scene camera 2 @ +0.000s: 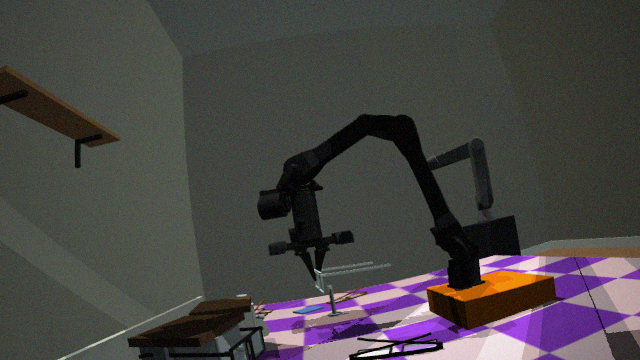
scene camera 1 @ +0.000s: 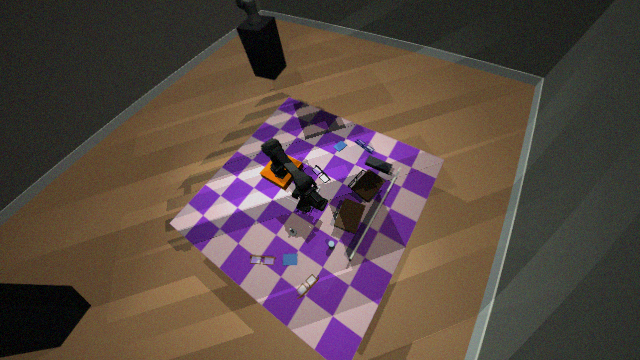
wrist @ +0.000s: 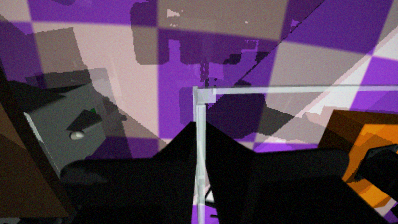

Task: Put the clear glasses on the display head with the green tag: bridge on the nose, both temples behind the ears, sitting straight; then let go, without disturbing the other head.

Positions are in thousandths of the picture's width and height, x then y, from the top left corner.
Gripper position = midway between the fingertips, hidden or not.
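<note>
I can see my gripper (scene camera 2: 495,779) here. The gripper is visible to me from the wrist too (wrist: 499,569).
</note>
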